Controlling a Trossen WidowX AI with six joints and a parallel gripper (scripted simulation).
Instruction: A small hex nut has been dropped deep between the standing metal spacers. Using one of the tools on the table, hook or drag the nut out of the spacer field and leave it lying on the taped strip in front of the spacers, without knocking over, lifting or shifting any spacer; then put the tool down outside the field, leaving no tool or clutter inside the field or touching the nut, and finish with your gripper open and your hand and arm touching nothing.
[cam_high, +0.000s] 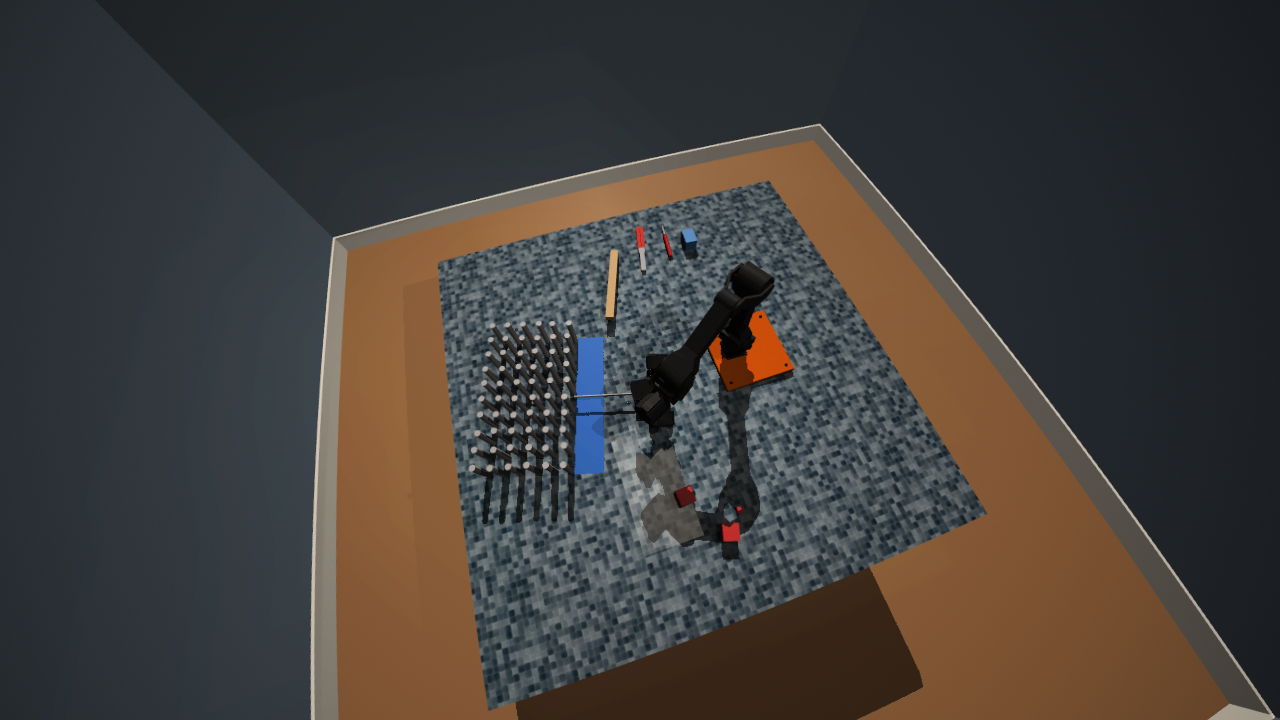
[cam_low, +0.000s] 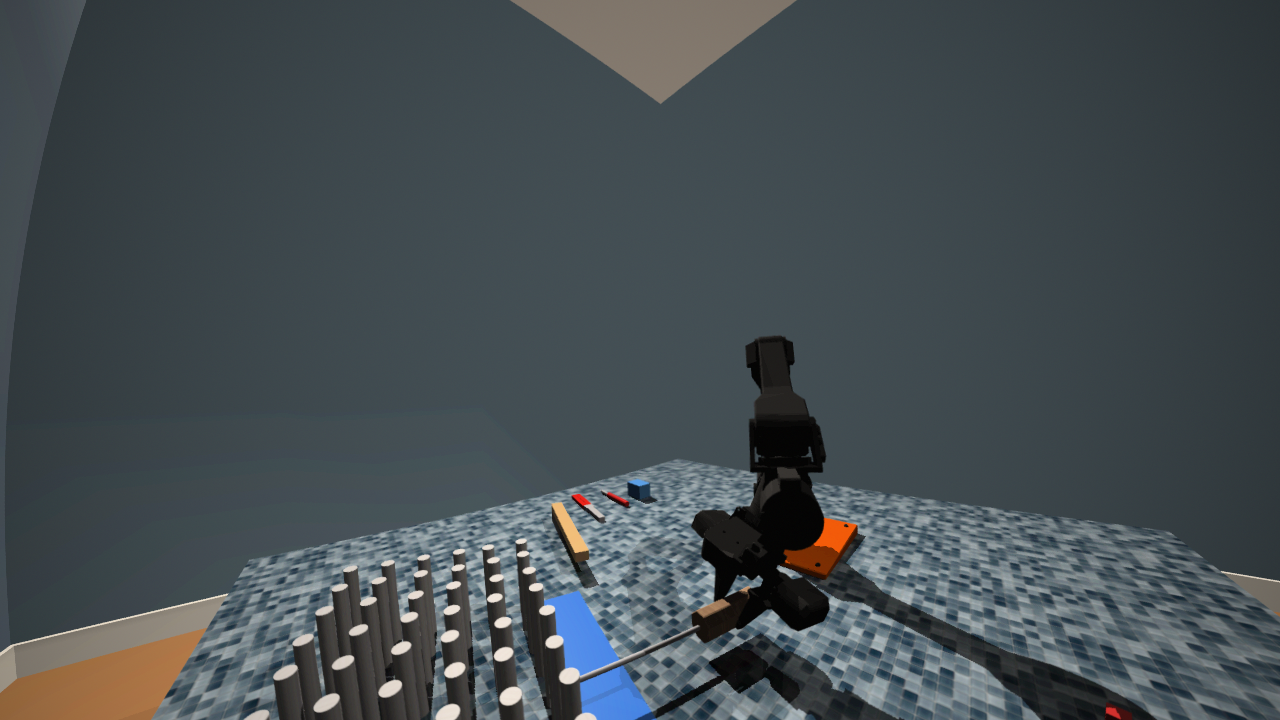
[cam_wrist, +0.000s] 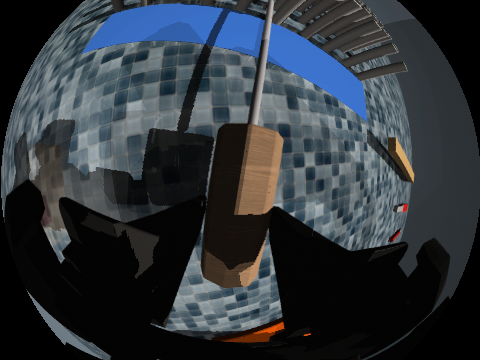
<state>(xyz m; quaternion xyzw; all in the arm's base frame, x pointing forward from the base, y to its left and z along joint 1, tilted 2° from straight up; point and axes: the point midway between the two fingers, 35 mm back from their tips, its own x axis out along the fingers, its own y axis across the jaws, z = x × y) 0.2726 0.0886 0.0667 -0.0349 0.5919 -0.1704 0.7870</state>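
The blue taped strip is 170 mm ahead of my gripper tip, 40 mm to the right of it and 40 mm below it. Also, from my gripper tip: blue cube: 520 mm to the right, 290 mm behind, 20 mm below; hex nut: 330 mm ahead, 80 mm to the right, 30 mm below; hook tool: 100 mm ahead, 20 mm to the right.
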